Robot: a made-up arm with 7 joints. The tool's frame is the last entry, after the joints. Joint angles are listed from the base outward. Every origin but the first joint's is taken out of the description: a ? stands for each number. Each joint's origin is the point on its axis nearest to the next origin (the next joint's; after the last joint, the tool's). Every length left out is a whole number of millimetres.
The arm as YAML. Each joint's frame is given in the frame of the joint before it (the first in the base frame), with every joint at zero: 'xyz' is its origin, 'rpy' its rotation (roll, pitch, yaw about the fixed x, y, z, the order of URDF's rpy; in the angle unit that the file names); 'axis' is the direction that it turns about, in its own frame. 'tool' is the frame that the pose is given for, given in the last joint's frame.
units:
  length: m
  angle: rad
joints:
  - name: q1
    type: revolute
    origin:
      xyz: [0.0, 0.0, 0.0]
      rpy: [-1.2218, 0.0, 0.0]
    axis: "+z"
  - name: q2
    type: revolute
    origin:
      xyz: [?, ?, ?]
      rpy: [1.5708, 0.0, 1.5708]
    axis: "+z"
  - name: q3
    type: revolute
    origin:
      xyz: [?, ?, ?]
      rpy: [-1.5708, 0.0, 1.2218]
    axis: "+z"
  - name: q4
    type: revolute
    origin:
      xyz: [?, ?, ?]
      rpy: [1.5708, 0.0, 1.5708]
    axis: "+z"
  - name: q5
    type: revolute
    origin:
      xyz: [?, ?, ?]
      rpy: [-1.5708, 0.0, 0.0]
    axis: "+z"
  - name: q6
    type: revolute
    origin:
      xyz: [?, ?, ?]
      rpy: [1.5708, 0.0, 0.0]
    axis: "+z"
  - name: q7
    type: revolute
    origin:
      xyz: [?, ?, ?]
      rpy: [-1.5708, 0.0, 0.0]
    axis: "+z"
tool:
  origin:
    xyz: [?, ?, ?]
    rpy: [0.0, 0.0, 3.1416]
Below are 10 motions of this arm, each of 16 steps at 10 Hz.
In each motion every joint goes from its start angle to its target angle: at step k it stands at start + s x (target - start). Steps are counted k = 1, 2, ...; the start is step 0. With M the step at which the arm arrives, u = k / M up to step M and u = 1 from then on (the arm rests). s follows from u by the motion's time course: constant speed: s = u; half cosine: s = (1 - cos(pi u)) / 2; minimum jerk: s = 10 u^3 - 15 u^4 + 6 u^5.
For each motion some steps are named. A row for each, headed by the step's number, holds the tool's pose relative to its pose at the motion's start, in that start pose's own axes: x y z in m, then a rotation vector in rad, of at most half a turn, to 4 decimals.
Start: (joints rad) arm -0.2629 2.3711 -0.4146 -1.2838 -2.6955 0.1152 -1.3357
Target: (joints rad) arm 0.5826 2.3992 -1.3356 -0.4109 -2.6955 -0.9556 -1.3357
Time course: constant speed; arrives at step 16
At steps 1, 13, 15, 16:
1: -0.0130 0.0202 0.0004 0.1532 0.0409 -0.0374
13: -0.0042 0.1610 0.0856 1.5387 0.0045 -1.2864
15: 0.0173 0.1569 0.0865 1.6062 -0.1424 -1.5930
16: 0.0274 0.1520 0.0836 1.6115 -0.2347 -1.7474

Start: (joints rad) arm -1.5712 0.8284 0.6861 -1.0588 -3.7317 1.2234 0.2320
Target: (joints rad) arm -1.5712 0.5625 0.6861 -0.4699 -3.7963 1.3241 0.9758
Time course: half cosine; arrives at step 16
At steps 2, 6, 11, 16:
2: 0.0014 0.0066 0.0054 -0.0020 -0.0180 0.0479
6: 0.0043 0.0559 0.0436 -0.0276 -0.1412 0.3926
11: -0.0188 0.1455 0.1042 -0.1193 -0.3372 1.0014
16: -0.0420 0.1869 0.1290 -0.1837 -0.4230 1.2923

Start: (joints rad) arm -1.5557 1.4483 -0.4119 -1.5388 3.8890 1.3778 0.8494
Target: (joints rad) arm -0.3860 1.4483 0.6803 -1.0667 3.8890 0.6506 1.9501
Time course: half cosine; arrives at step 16
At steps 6, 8, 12, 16:
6: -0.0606 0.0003 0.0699 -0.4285 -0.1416 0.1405
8: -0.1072 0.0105 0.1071 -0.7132 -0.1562 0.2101
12: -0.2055 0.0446 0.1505 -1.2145 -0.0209 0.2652
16: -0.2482 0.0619 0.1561 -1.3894 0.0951 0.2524

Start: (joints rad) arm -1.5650 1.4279 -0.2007 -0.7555 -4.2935 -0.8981 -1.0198
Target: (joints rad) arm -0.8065 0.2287 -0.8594 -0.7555 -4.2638 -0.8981 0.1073
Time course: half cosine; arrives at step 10
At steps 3, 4, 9, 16:
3: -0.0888 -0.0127 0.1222 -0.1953 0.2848 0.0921
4: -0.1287 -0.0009 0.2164 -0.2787 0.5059 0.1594
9: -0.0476 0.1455 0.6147 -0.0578 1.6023 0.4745
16: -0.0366 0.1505 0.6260 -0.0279 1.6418 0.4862

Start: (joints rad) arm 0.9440 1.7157 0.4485 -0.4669 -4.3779 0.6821 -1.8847
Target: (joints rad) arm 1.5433 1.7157 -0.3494 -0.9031 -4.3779 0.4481 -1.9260
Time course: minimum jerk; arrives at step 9
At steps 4, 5, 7, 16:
4: 0.0017 -0.0589 -0.0327 -0.2828 0.1818 -0.4120
5: -0.0137 -0.1016 -0.0403 -0.4610 0.2542 -0.6023
7: -0.0585 -0.1716 -0.0258 -0.7766 0.3436 -0.8507
16: -0.0719 -0.1872 -0.0166 -0.8585 0.3619 -0.8999

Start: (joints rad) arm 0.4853 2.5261 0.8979 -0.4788 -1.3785 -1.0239 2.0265
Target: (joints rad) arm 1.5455 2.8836 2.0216 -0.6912 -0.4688 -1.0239 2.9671
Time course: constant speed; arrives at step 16
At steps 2, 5, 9, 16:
2: 0.0338 -0.0217 -0.0210 -0.1321 -0.1431 0.1159
5: 0.0773 -0.0632 -0.0533 -0.3952 -0.3096 0.3143
9: 0.1188 -0.1308 -0.0943 -0.8358 -0.4190 0.6263
16: 0.1416 -0.2607 -0.1507 -1.7177 -0.2731 1.2846

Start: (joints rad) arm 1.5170 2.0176 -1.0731 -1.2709 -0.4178 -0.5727 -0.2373
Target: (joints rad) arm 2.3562 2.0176 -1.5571 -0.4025 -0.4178 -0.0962 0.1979
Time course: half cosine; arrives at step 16
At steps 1, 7, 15, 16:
1: 0.0005 -0.0035 0.0005 -0.0155 0.0035 0.0080
7: 0.0171 -0.1209 0.0614 -0.6572 0.2035 0.1816
15: -0.0082 -0.1489 0.2062 -1.4214 0.6051 -0.1923
16: -0.0092 -0.1479 0.2080 -1.4295 0.6110 -0.2047

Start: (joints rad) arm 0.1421 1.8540 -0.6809 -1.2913 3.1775 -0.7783 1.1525
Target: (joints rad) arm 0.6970 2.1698 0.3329 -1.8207 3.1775 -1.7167 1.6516
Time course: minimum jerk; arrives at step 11
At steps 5, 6, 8, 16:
5: -0.0778 -0.0164 0.0421 -0.2674 0.1047 0.3256
6: -0.1094 -0.0181 0.0678 -0.3493 0.1723 0.4607
8: -0.1566 -0.0137 0.1225 -0.4422 0.3048 0.6953
16: -0.1735 -0.0091 0.1511 -0.4640 0.3668 0.8044

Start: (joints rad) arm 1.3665 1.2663 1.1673 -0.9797 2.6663 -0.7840 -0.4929
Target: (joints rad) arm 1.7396 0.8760 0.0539 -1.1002 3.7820 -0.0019 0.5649
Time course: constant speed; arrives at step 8
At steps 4, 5, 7, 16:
4: 0.0021 0.1714 0.0467 0.5372 0.4537 0.3238
5: 0.0203 0.2147 0.0649 0.7365 0.4593 0.4379
7: 0.0765 0.2914 0.1105 1.1331 0.3087 0.7013
16: 0.1129 0.3223 0.1379 1.3041 0.1533 0.8477

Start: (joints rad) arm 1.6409 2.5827 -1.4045 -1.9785 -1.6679 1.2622 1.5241
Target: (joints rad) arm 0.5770 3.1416 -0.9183 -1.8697 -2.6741 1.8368 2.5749
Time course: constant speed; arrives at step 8
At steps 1, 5, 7, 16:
1: -0.0231 0.0304 -0.0212 0.2290 -0.0901 -0.0241
5: -0.0868 0.1867 -0.0111 0.7069 -0.6032 -0.3118
7: -0.0897 0.2560 0.0480 0.6266 -0.8047 -0.5187
16: -0.0820 0.2820 0.0870 0.5161 -0.8524 -0.6072

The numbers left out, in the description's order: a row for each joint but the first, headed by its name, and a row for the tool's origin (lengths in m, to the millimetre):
q2: 0.0 0.0 0.0
q3: 0.192 -0.07 0.0
q4: 0.0 -0.023 0.0
q5: 0.03 -0.25 0.0
q6: 0.0 0.0 0.0
q7: 0.0 0.0 0.0
tool: 0.0 0.0 0.0

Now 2 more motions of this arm.
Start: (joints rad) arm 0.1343 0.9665 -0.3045 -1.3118 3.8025 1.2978 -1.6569
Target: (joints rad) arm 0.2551 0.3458 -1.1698 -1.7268 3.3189 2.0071 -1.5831
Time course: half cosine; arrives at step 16
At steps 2, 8, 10, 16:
2: -0.0161 0.0011 0.0052 -0.0194 0.0139 0.0442
8: -0.2099 -0.0410 0.0424 -0.3587 0.0417 0.6221
10: -0.2792 -0.0853 0.0416 -0.5491 -0.0267 0.8619
16: -0.3630 -0.1798 0.0215 -0.9059 -0.2351 1.2135

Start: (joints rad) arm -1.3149 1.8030 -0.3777 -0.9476 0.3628 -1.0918 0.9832
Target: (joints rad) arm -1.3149 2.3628 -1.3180 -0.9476 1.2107 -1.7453 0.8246
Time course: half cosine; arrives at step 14
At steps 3, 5, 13, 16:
3: 0.0030 0.0020 0.0103 -0.0381 0.0067 0.0103
5: 0.0106 0.0057 0.0311 -0.0770 0.0161 0.0214
13: 0.0983 0.0147 0.1500 -0.0251 0.0293 -0.1026
16: 0.1008 0.0145 0.1523 -0.0224 0.0294 -0.1083

